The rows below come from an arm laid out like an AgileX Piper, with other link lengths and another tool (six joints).
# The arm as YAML. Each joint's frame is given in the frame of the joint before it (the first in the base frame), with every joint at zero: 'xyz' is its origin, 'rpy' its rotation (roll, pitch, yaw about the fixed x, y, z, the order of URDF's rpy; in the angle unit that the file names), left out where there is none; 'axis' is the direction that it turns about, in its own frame. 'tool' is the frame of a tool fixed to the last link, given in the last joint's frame.
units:
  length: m
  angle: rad
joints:
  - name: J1
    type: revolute
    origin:
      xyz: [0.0, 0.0, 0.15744]
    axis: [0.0, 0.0, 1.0]
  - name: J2
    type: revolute
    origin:
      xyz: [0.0, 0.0, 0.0]
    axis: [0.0, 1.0, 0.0]
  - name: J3
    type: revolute
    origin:
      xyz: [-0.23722, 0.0, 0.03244]
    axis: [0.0, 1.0, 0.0]
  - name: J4
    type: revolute
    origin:
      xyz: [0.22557, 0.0, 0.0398]
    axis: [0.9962, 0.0, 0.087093]
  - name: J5
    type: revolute
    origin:
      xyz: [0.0, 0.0, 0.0]
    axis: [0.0, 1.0, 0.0]
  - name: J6
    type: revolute
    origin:
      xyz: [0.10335, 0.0, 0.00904]
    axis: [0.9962, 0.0, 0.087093]
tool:
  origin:
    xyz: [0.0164, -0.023, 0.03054]
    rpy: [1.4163, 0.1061, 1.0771]
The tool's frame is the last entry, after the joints.
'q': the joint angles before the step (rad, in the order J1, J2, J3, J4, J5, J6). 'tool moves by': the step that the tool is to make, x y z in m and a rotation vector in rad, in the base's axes. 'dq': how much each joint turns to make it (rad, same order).
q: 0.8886, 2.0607, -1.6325, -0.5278, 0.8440, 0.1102
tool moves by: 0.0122, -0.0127, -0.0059, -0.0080, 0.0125, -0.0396
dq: -0.0408, 0.0127, -0.0003, 0.0065, 0.0003, -0.0042
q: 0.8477, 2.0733, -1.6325, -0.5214, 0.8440, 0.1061
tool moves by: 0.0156, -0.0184, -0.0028, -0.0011, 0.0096, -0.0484
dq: -0.0570, 0.0051, 0.0000, 0.0118, -0.0031, -0.0134
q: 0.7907, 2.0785, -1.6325, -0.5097, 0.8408, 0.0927
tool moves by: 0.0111, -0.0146, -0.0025, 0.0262, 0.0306, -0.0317
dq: -0.0527, 0.0000, -0.0002, 0.0590, -0.0119, -0.0429
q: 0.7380, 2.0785, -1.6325, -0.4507, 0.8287, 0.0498
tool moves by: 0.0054, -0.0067, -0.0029, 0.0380, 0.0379, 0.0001
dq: -0.0366, -0.0003, 0.0004, 0.0841, -0.0180, -0.0686
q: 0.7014, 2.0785, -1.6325, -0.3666, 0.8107, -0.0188
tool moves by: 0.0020, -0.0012, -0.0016, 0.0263, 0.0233, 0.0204
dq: -0.0193, 0.0001, -0.0001, 0.0644, -0.0152, -0.0655
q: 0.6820, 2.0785, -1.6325, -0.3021, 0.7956, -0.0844
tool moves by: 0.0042, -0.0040, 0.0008, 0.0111, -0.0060, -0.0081
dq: -0.0152, 0.0001, -0.0004, 0.0067, -0.0133, -0.0066
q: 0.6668, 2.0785, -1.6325, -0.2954, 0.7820, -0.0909
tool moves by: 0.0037, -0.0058, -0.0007, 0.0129, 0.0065, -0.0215
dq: -0.0175, 0.0002, 0.0014, 0.0146, -0.0045, 0.0001
